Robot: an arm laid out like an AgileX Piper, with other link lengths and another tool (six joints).
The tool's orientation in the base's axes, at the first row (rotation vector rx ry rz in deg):
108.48, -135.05, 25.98
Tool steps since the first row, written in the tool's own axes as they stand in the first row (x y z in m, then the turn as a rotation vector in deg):
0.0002, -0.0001, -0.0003, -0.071, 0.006, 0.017
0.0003, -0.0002, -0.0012, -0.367, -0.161, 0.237
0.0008, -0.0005, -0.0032, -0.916, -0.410, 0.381
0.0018, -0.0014, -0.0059, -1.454, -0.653, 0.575
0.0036, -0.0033, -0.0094, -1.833, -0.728, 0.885
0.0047, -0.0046, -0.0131, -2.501, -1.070, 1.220
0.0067, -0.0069, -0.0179, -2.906, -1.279, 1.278
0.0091, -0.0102, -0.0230, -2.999, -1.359, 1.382
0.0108, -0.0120, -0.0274, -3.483, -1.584, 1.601
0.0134, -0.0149, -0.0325, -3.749, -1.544, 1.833
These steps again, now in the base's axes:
0.0000, -0.0001, 0.0004, 0.013, 0.063, -0.035
0.0000, 0.0000, 0.0013, 0.268, 0.248, -0.289
-0.0001, 0.0000, 0.0033, 0.652, 0.677, -0.518
0.0002, -0.0003, 0.0063, 1.034, 1.082, -0.794
0.0012, -0.0014, 0.0104, 1.231, 1.338, -1.170
0.0018, -0.0016, 0.0145, 1.755, 1.807, -1.595
0.0030, -0.0026, 0.0199, 2.057, 2.132, -1.714
0.0050, -0.0040, 0.0260, 2.168, 2.175, -1.822
0.0059, -0.0048, 0.0309, 2.523, 2.526, -2.111
0.0075, -0.0063, 0.0369, 2.573, 2.719, -2.405

